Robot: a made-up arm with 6 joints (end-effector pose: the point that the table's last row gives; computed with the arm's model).
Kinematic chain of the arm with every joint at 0, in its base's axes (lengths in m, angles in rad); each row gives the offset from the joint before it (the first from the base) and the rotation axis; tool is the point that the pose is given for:
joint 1: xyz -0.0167 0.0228 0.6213 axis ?
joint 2: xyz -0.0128 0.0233 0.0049 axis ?
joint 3: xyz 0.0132 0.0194 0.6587 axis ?
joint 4: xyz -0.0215 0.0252 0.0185 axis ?
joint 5: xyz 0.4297 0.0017 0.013 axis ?
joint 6: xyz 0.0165 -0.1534 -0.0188 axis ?
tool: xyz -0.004 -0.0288 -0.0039
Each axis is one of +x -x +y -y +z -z.
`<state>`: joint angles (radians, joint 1 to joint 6).
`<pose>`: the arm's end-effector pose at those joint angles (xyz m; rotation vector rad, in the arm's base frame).
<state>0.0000 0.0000 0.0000 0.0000 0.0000 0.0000</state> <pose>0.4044 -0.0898 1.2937 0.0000 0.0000 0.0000</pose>
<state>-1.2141 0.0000 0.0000 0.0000 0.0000 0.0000</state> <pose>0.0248 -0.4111 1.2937 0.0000 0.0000 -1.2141</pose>
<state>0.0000 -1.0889 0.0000 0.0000 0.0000 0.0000</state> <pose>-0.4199 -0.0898 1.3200 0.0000 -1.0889 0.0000</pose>
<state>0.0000 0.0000 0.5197 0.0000 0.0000 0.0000</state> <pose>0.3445 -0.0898 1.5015 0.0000 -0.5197 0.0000</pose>
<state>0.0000 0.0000 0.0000 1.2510 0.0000 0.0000</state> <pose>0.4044 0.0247 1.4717 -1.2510 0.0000 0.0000</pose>
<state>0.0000 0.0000 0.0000 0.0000 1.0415 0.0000</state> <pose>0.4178 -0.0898 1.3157 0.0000 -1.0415 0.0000</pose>
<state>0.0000 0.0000 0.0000 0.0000 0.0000 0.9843</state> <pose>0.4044 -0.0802 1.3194 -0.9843 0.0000 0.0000</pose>
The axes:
joint 1: +z
joint 2: +y
joint 3: -y
joint 4: -x
joint 5: -y
joint 6: -x

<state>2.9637 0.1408 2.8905 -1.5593 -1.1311 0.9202</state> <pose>0.2006 -0.0808 1.5771 -1.8579 1.3363 -0.9358</pose>
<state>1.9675 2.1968 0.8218 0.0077 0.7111 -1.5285</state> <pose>-0.1756 0.6123 -0.2098 0.3854 1.5883 1.0487</pose>
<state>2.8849 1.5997 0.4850 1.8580 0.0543 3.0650</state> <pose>-0.9651 0.1645 0.2758 -0.9038 1.4984 1.5220</pose>
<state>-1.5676 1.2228 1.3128 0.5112 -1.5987 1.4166</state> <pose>-0.0849 -0.9948 0.9725 0.0649 2.0690 -0.2348</pose>
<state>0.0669 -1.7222 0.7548 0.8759 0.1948 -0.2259</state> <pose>-1.1028 -0.1068 0.6865 -0.3313 -2.5282 -0.7558</pose>
